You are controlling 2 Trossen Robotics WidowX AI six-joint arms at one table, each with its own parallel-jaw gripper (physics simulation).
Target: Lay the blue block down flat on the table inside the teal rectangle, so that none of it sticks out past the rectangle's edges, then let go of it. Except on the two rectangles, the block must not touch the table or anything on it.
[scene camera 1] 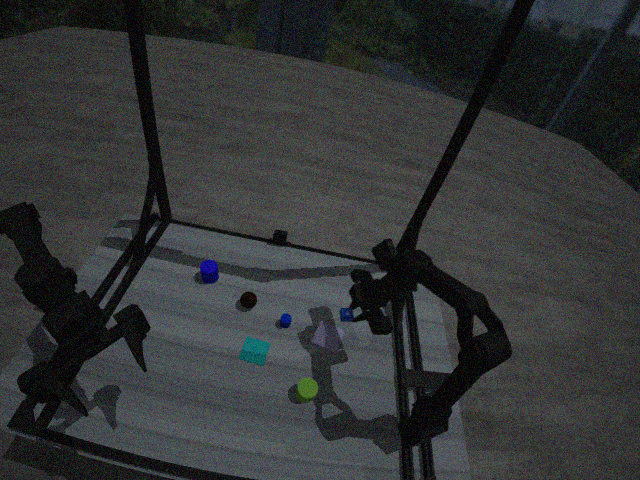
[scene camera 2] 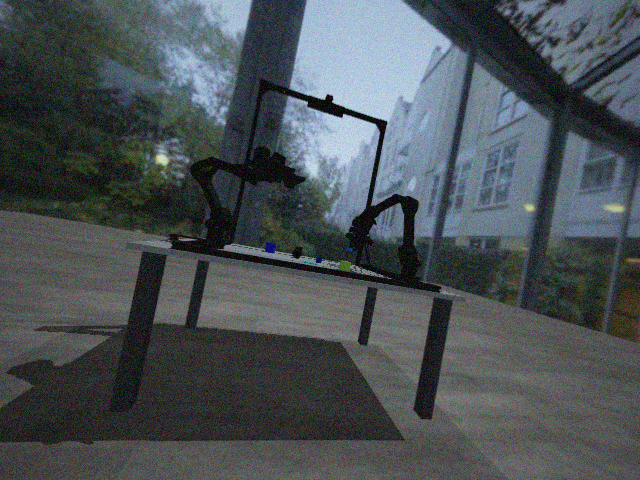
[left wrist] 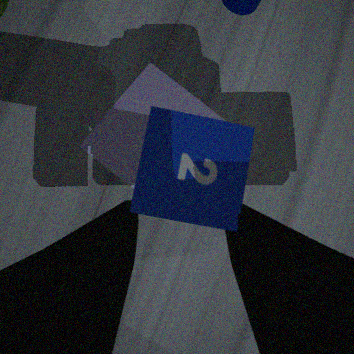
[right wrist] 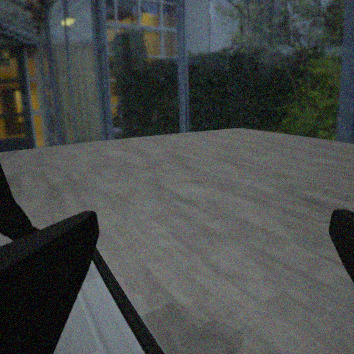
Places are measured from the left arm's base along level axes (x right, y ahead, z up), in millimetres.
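Pixels of known places: left gripper, fingertip midpoint: (scene camera 1: pixel 350 316) (scene camera 2: pixel 351 251) (left wrist: pixel 181 212); right gripper, fingertip midpoint: (scene camera 1: pixel 116 392) (scene camera 2: pixel 300 174) (right wrist: pixel 214 222); left arm's base, origin of the base link: (scene camera 1: pixel 414 431) (scene camera 2: pixel 407 278); right arm's base, origin of the base link: (scene camera 2: pixel 213 243).
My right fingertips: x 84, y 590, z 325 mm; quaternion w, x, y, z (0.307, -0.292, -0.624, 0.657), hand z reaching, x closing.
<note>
For each thing: its top centre in the pictures, then the offset to it from my right fingertips. "spot": a spot on its surface instead.
- blue block, middle of its top: (left wrist: pixel 195 168) (scene camera 1: pixel 347 313) (scene camera 2: pixel 349 247) dx +234, dy -464, dz -231 mm
- pale purple rectangle, surface spot: (left wrist: pixel 150 87) (scene camera 1: pixel 317 340) spot: dx +215, dy -396, dz -343 mm
- teal rectangle, surface spot: (scene camera 1: pixel 254 350) (scene camera 2: pixel 309 262) spot: dx +201, dy -213, dz -343 mm
- small blue cylinder, middle of its top: (scene camera 1: pixel 286 318) (scene camera 2: pixel 319 256) dx +279, dy -309, dz -313 mm
- dark brown ball, middle of its top: (scene camera 1: pixel 248 295) dx +352, dy -206, dz -294 mm
- larger blue cylinder, middle of its top: (scene camera 1: pixel 208 266) (scene camera 2: pixel 271 243) dx +462, dy -87, dz -290 mm
- lime cylinder, middle of its top: (scene camera 1: pixel 308 387) (scene camera 2: pixel 345 261) dx +69, dy -334, dz -300 mm
The blue block (scene camera 1: pixel 346 314) (scene camera 2: pixel 349 250) (left wrist: pixel 197 145), marked with a 2, is held level above the table. My left gripper (scene camera 1: pixel 352 314) (left wrist: pixel 181 212) is shut on it, one finger on each side. The pale purple rectangle (scene camera 1: pixel 326 338) (left wrist: pixel 150 87) lies on the table below, partly behind the block in the left wrist view and partly in the arm's shadow. The teal rectangle (scene camera 1: pixel 254 350) (scene camera 2: pixel 310 262) lies to the left of the purple one in scene camera 1. My right gripper (scene camera 1: pixel 115 392) (scene camera 2: pixel 298 181) (right wrist: pixel 214 222) is open and empty, high at the left.
A small blue cylinder (scene camera 1: pixel 285 320) (scene camera 2: pixel 318 259) (left wrist: pixel 242 5) stands between the block and the teal rectangle's upper right. A dark brown ball (scene camera 1: pixel 248 299), a larger blue cylinder (scene camera 1: pixel 209 271) and a lime cylinder (scene camera 1: pixel 307 388) (scene camera 2: pixel 345 266) stand around. A black frame post (scene camera 1: pixel 397 335) rises at the right.
</note>
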